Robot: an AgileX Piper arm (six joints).
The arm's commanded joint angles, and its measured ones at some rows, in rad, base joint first. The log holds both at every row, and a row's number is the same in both.
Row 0, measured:
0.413 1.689 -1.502 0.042 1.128 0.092
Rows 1 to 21, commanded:
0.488 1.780 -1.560 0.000 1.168 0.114
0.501 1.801 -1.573 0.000 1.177 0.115
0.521 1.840 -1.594 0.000 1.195 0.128
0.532 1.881 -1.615 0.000 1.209 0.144
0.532 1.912 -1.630 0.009 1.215 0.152
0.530 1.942 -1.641 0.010 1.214 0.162
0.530 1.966 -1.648 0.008 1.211 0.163
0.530 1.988 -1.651 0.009 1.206 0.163
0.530 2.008 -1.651 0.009 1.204 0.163
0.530 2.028 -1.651 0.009 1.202 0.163
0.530 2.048 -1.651 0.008 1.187 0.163
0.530 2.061 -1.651 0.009 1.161 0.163
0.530 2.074 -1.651 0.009 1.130 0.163
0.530 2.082 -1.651 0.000 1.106 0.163
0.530 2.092 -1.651 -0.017 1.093 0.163
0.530 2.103 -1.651 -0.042 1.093 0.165
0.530 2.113 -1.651 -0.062 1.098 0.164
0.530 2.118 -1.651 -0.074 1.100 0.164
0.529 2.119 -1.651 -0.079 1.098 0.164
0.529 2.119 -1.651 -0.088 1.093 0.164
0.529 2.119 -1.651 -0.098 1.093 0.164
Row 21, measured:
0.530 2.118 -1.647 -0.071 1.096 0.154
